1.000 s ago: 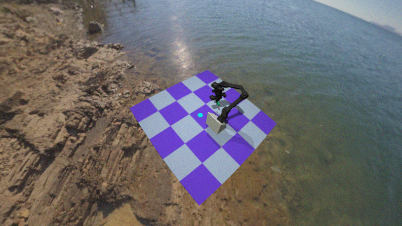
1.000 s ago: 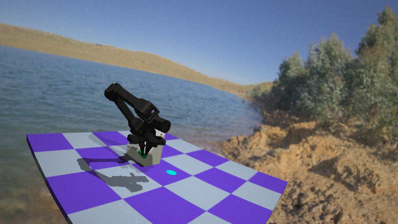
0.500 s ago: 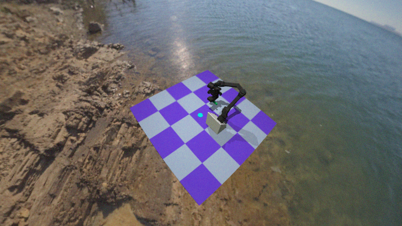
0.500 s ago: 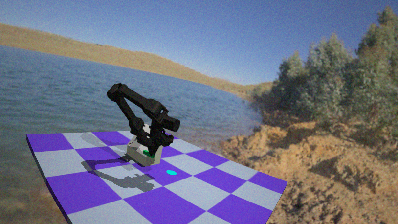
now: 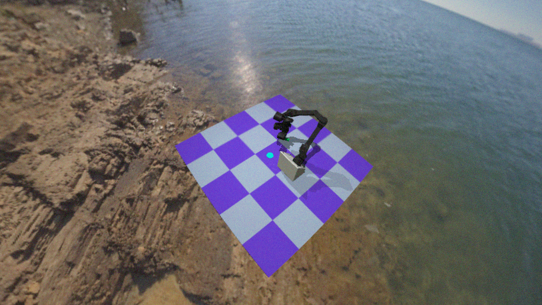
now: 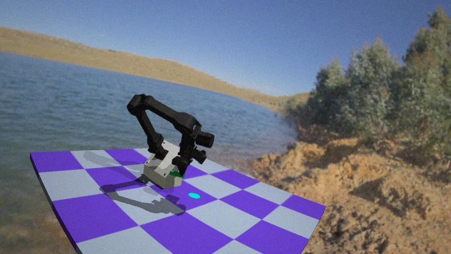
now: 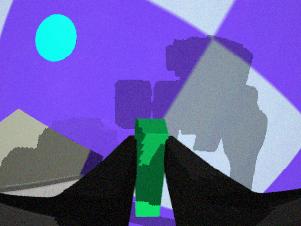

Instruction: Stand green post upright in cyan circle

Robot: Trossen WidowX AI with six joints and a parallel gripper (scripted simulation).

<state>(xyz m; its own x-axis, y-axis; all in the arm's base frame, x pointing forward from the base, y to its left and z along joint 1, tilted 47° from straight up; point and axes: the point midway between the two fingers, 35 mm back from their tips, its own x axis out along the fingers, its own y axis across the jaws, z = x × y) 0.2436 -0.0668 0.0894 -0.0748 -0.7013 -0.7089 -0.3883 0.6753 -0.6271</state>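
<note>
The green post lies 20 mm behind my gripper tip and 10 mm to the right of it. Also, from my gripper tip: cyan circle 130 mm to the left, 140 mm below.
</note>
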